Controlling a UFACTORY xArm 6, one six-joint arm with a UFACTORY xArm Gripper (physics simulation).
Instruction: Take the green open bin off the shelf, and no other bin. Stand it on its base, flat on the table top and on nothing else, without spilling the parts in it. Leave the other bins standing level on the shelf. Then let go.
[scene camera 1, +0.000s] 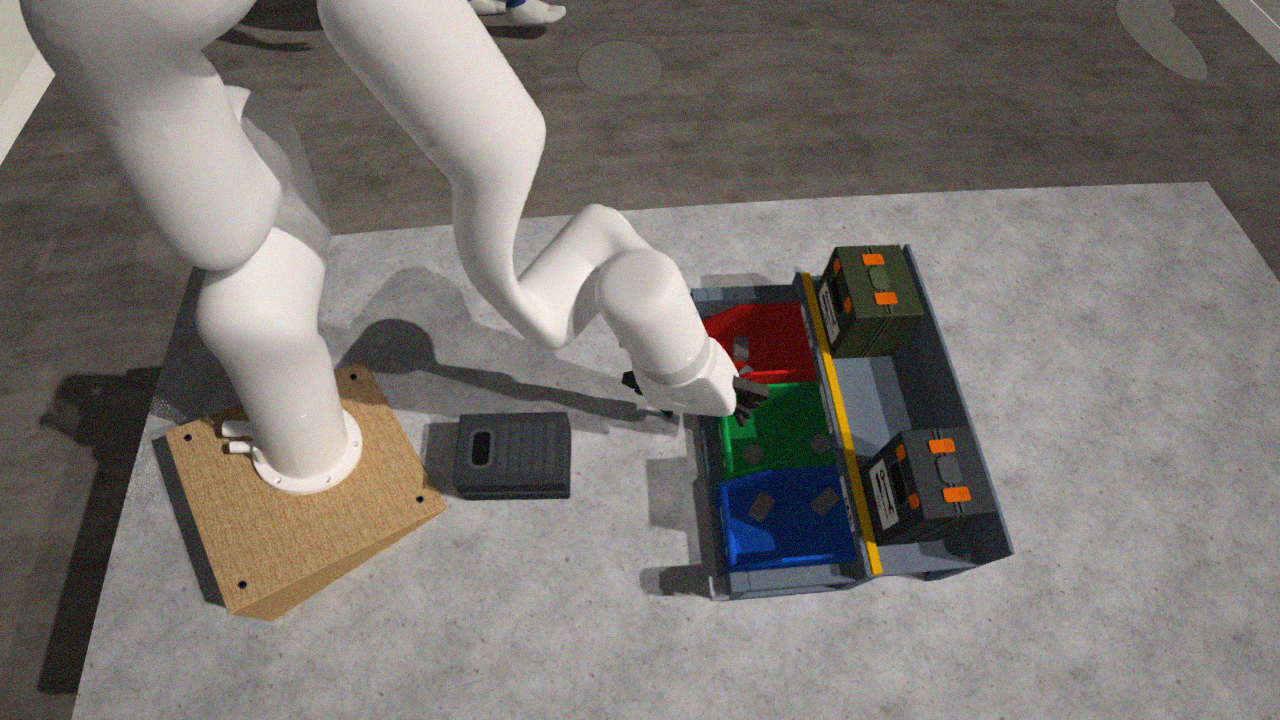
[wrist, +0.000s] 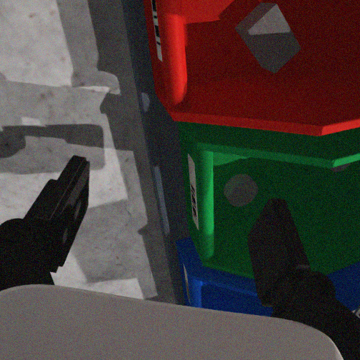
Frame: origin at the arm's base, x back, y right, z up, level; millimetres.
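Seen in the pictures: gripper, between the fingertips: (scene camera 1: 707, 411); arm's base, origin of its link: (scene camera 1: 309, 448).
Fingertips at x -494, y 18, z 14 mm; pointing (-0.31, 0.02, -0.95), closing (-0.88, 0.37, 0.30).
Note:
Pixels of each thing's top centre, then the offset from my fingertips to it. "spot": a spot on its surface instead. Level surfaces: height alone.
- green open bin, centre of its top: (scene camera 1: 798, 421) dx -100, dy +38, dz +24 mm
- shelf, a spot on its surface: (scene camera 1: 778, 582) spot: dx -33, dy +213, dz +28 mm
- red bin, centre of its top: (scene camera 1: 772, 337) dx -96, dy -80, dz +24 mm
- blue bin, centre of its top: (scene camera 1: 806, 511) dx -81, dy +144, dz +24 mm
- yellow strip, centre of its top: (scene camera 1: 839, 404) dx -142, dy +36, dz +54 mm
- olive toolbox, centre of its top: (scene camera 1: 879, 278) dx -196, dy -74, dz +141 mm
- dark grey toolbox, centre of its top: (scene camera 1: 949, 469) dx -177, dy +156, dz +166 mm
- ribbed dark case, centre of its top: (scene camera 1: 510, 447) dx +240, dy +20, dz +8 mm
- table, height of its surface: dz -57 mm
The green open bin (scene camera 1: 787, 420) (wrist: 230, 227) stands on the shelf (scene camera 1: 778, 582) between the red bin (scene camera 1: 774, 331) (wrist: 225, 80) and the blue bin (scene camera 1: 792, 537) (wrist: 225, 295). Round grey parts lie in it, one (wrist: 240, 190) near its front wall. My gripper (scene camera 1: 705, 416) (wrist: 176, 200) is open and empty. In the wrist view its right finger shows over the inside of the green bin and its left finger over the table in front of the shelf, so the bin's labelled front wall lies between them. How high the fingertips are above the rim is hard to tell.
A yellow strip (scene camera 1: 839, 402) runs along the shelf behind the bins. An olive toolbox (scene camera 1: 872, 295) and a dark grey toolbox (scene camera 1: 944, 483) stand behind it. A ribbed dark case (scene camera 1: 512, 454) lies on the table (scene camera 1: 537, 626) between the wooden base plate (scene camera 1: 313, 528) and the shelf.

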